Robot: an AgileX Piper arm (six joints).
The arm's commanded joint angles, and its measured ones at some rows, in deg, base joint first. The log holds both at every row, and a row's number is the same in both.
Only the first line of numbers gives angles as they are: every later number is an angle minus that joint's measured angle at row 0.
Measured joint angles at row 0: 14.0 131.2 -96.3 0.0 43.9 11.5
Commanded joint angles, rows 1 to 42: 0.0 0.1 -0.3 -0.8 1.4 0.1; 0.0 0.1 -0.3 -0.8 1.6 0.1; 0.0 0.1 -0.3 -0.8 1.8 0.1; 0.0 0.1 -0.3 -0.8 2.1 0.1; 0.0 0.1 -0.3 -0.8 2.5 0.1; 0.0 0.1 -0.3 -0.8 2.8 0.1; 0.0 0.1 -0.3 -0.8 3.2 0.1; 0.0 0.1 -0.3 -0.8 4.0 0.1; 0.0 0.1 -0.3 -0.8 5.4 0.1; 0.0 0.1 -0.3 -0.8 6.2 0.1; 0.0 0.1 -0.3 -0.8 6.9 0.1; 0.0 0.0 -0.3 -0.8 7.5 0.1; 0.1 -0.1 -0.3 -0.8 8.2 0.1; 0.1 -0.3 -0.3 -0.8 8.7 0.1; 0.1 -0.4 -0.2 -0.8 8.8 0.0; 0.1 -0.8 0.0 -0.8 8.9 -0.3; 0.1 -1.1 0.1 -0.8 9.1 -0.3; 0.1 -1.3 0.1 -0.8 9.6 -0.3; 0.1 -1.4 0.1 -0.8 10.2 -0.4; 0.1 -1.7 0.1 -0.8 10.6 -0.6; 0.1 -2.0 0.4 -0.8 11.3 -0.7; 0.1 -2.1 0.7 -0.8 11.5 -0.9; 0.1 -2.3 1.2 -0.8 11.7 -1.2; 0.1 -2.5 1.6 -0.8 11.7 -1.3; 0.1 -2.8 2.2 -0.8 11.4 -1.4; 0.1 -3.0 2.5 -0.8 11.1 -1.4; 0.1 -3.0 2.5 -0.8 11.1 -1.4; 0.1 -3.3 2.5 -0.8 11.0 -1.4; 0.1 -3.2 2.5 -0.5 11.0 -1.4; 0.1 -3.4 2.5 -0.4 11.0 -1.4; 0.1 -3.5 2.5 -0.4 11.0 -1.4; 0.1 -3.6 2.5 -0.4 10.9 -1.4; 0.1 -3.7 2.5 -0.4 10.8 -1.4; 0.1 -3.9 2.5 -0.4 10.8 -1.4; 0.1 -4.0 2.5 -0.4 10.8 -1.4; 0.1 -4.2 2.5 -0.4 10.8 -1.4; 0.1 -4.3 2.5 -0.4 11.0 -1.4; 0.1 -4.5 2.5 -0.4 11.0 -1.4; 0.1 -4.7 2.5 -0.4 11.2 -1.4; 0.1 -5.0 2.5 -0.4 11.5 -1.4; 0.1 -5.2 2.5 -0.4 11.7 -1.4; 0.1 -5.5 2.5 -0.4 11.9 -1.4
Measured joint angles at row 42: 0.0 -3.9 2.4 0.0 10.9 -1.0
